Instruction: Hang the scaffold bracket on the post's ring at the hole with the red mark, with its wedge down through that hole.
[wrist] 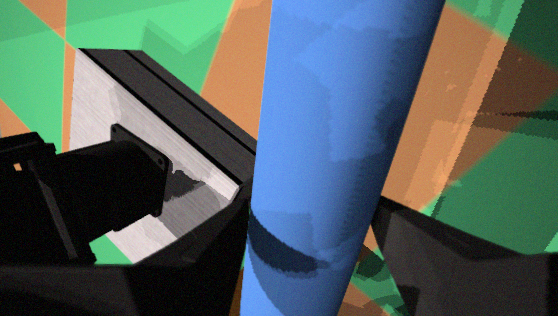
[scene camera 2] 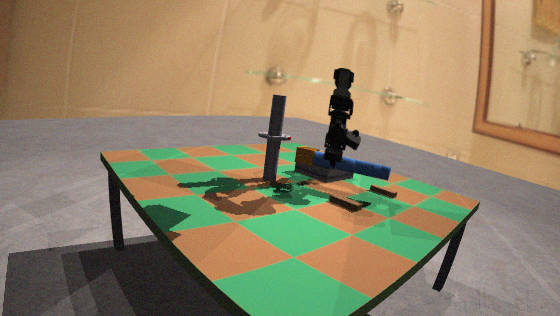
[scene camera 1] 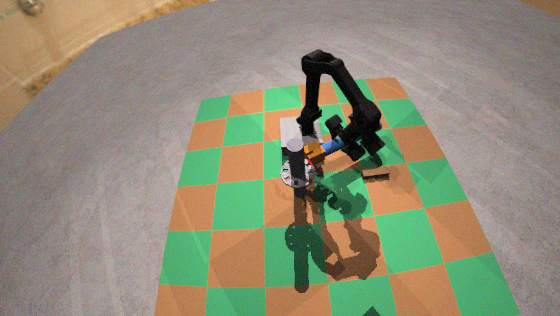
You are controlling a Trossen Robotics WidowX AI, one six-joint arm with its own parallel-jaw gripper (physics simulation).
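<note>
The scaffold bracket (scene camera 1: 332,146) (scene camera 2: 370,168) (wrist: 335,100) is a blue tube with an orange head. My gripper (scene camera 1: 345,142) (scene camera 2: 333,161) (wrist: 307,205) is shut on its blue tube, one finger on each side. The bracket hangs above the table, nearly level, its orange head towards the post. The grey post (scene camera 1: 297,162) (scene camera 2: 274,117) stands upright and carries a pale ring (scene camera 1: 284,173) (scene camera 2: 263,134) with holes. A red mark (scene camera 1: 310,162) (scene camera 2: 289,138) is on the ring's side nearest the bracket. In scene camera 2, the orange head is lower than the ring. The wedge cannot be made out.
Two brown strips (scene camera 1: 376,174) (scene camera 2: 347,202) lie on the green and orange chequered table (scene camera 1: 240,250) (scene camera 2: 295,232), below the bracket in scene camera 2. The arm's grey base plate (scene camera 1: 289,129) (scene camera 2: 316,171) (wrist: 95,100) is behind the post in scene camera 1.
</note>
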